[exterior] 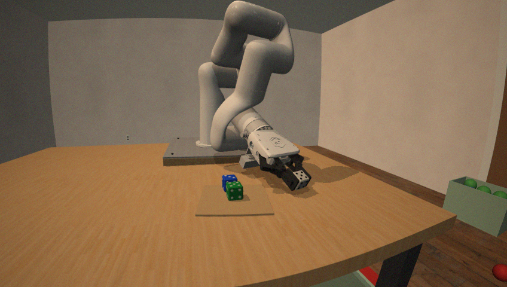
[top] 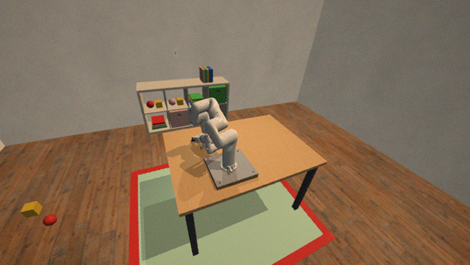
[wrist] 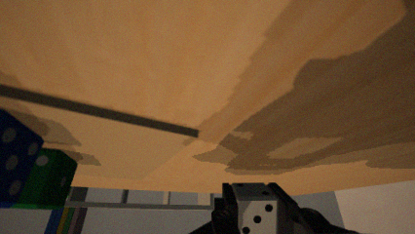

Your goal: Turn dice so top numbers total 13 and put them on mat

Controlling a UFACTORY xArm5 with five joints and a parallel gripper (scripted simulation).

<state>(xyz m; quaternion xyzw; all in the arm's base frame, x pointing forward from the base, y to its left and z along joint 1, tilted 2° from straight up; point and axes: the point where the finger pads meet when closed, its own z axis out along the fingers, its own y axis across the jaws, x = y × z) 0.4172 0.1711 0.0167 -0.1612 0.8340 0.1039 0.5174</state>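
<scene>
My gripper is now 10 mm short of the white die. The rest, counted from my hand: green die (140 mm to the right, 20 mm below, 10 mm ahead); blue die (140 mm to the right, 40 mm behind, 20 mm below); tan mat (140 mm to the right, 30 mm below, 10 mm ahead).
</scene>
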